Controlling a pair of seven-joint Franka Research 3 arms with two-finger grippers.
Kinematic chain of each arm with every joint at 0, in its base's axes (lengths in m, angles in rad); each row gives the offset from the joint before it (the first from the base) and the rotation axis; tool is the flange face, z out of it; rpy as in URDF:
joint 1: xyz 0 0 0.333 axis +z
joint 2: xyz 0 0 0 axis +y
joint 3: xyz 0 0 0.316 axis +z
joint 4: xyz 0.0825 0 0 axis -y
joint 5: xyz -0.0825 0 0.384 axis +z
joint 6: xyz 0 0 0 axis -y
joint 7: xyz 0.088 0 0 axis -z
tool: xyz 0 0 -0.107 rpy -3.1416 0 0
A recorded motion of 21 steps. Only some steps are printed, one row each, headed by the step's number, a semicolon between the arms.
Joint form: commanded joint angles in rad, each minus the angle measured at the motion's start. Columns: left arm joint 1, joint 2, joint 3, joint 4, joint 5, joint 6, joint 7; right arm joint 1, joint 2, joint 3, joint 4, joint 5, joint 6, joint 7.
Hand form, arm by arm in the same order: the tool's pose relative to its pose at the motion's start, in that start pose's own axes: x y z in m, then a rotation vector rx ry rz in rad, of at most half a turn. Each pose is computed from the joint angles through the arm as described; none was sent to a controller.
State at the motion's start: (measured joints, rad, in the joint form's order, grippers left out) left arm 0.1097 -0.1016 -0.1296 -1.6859 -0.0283 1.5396 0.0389; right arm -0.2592 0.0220 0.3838 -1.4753 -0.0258 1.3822 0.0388
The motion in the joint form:
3: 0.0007 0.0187 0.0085 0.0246 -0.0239 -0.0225 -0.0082; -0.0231 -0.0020 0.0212 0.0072 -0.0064 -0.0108 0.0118
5: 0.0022 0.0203 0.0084 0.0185 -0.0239 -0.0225 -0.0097; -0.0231 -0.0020 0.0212 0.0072 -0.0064 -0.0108 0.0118
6: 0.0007 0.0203 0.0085 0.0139 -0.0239 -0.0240 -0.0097; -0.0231 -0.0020 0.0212 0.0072 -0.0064 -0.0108 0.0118
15: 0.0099 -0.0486 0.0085 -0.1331 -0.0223 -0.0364 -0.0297; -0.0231 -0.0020 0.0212 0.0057 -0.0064 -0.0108 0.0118
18: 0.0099 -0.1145 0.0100 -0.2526 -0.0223 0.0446 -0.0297; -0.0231 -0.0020 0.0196 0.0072 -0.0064 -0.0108 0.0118
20: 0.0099 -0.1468 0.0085 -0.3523 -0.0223 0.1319 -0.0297; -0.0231 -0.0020 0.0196 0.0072 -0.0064 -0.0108 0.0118
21: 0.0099 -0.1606 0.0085 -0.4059 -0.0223 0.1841 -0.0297; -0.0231 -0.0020 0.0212 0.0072 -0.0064 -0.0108 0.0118
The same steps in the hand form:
3: 0.0036 -0.0030 -0.0003 -0.0280 -0.0151 -0.0157; -0.0022 0.0019 -0.0033 -0.0064 -0.0013 0.0152
5: 0.0040 -0.0039 0.0033 -0.0286 -0.0228 -0.0189; -0.0022 0.0019 -0.0033 -0.0064 -0.0013 0.0152
6: 0.0037 -0.0032 0.0056 -0.0287 -0.0289 -0.0176; -0.0022 0.0019 -0.0033 -0.0064 -0.0013 0.0152
15: -0.0228 -0.0059 0.0410 -0.0224 -0.1201 -0.0514; -0.0021 0.0019 -0.0026 -0.0065 -0.0028 0.0152
18: -0.0383 -0.0055 0.0594 -0.0142 -0.0933 -0.0580; -0.0022 0.0027 -0.0033 -0.0063 -0.0014 0.0168
20: -0.0446 -0.0054 0.0847 -0.0089 -0.0737 -0.0613; -0.0022 0.0027 -0.0033 -0.0063 -0.0014 0.0168
21: -0.0475 -0.0061 0.0995 -0.0065 -0.0614 -0.0639; -0.0022 0.0019 -0.0033 -0.0064 -0.0013 0.0152

